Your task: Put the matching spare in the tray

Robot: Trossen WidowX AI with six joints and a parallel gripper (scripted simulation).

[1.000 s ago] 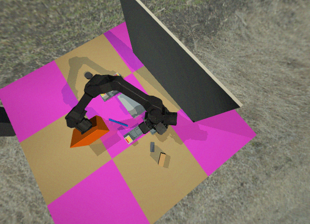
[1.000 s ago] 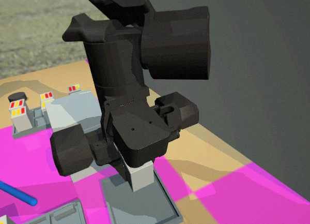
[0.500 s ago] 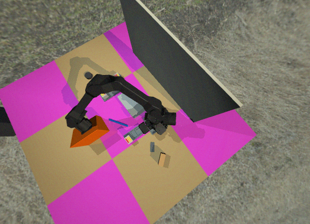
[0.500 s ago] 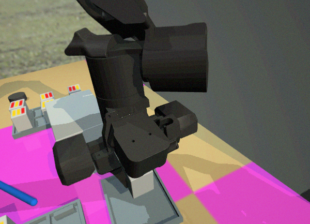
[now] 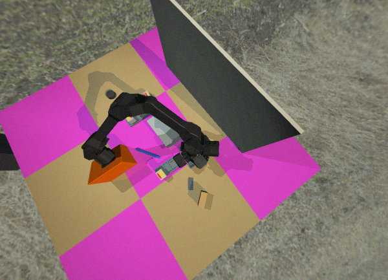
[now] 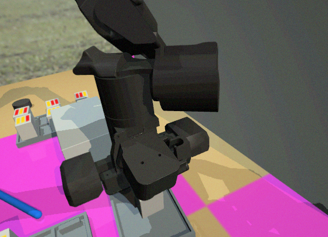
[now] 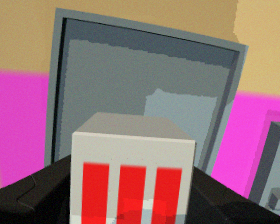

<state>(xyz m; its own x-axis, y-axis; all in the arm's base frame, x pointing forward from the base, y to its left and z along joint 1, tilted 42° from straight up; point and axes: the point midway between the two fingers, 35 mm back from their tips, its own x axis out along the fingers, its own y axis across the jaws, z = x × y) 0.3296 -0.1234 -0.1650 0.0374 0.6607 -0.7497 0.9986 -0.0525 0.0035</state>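
Now: the spare 3 cm above my gripper tip. Round my gripper tip: mounted unit 4 cm behind, 19 cm to the left, 2 cm above; grey shallow tray 3 cm below; rack 15 cm behind, 2 cm to the left, 3 cm below.
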